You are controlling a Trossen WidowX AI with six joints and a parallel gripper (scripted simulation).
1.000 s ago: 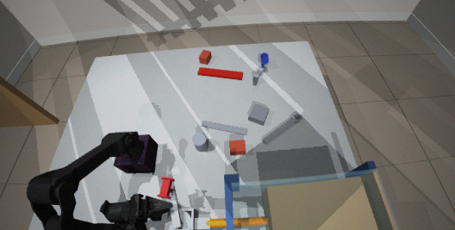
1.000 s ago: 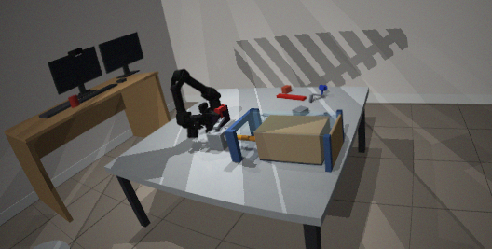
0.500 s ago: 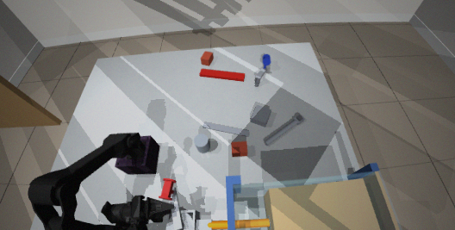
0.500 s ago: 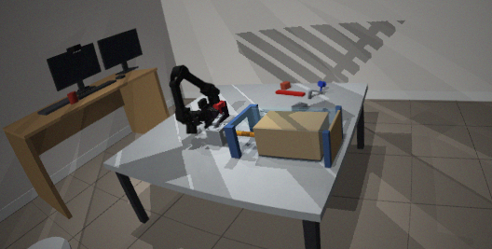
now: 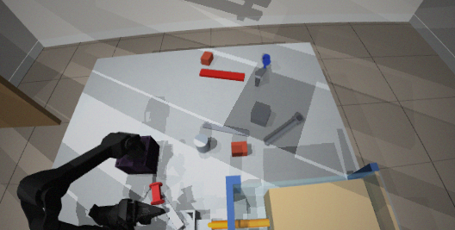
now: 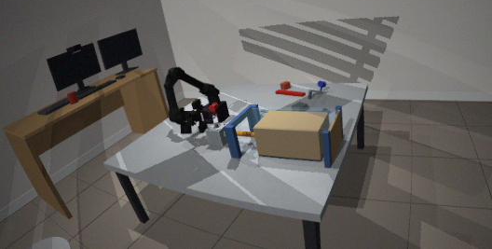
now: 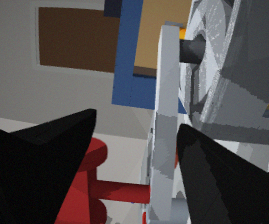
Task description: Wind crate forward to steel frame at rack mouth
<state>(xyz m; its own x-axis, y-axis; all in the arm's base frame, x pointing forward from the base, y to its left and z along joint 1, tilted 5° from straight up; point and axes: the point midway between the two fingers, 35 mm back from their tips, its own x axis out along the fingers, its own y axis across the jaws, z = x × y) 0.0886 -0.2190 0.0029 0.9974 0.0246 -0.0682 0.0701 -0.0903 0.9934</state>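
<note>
Right now my gripper tip is 1 cm to the right of the red-knobbed handle, 1 cm short of it and 1 cm above it. From my gripper tip the other things lie so: grey winch (9 cm below, 5 cm to the right, 3 cm ahead); then red knob (4 cm to the left, 2 cm above, 1 cm behind); then blue steel frame (20 cm ahead, 5 cm to the right, 2 cm below).
</note>
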